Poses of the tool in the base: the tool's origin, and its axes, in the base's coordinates. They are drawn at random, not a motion.
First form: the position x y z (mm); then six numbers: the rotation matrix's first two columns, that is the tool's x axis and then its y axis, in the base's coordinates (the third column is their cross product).
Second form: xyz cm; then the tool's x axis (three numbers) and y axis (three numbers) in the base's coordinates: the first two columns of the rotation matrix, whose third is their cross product. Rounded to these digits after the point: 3 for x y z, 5 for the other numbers.
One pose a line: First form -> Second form
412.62 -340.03 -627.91 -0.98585 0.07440 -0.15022 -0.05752 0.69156 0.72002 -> 41.262 -34.003 -62.791 -0.98585 0.07440 -0.15022 -0.05752 0.69156 0.72002
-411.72 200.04 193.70 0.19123 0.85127 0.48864 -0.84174 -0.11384 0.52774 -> -41.172 20.004 19.370 0.19123 0.85127 0.48864 -0.84174 -0.11384 0.52774
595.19 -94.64 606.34 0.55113 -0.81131 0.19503 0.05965 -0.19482 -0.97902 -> 59.519 -9.464 60.634 0.55113 -0.81131 0.19503 0.05965 -0.19482 -0.97902
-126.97 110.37 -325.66 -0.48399 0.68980 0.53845 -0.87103 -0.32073 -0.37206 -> -12.697 11.037 -32.566 -0.48399 0.68980 0.53845 -0.87103 -0.32073 -0.37206
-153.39 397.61 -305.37 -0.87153 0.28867 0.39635 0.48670 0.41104 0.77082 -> -15.339 39.761 -30.537 -0.87153 0.28867 0.39635 0.48670 0.41104 0.77082
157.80 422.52 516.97 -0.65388 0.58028 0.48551 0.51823 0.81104 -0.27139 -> 15.780 42.252 51.697 -0.65388 0.58028 0.48551 0.51823 0.81104 -0.27139
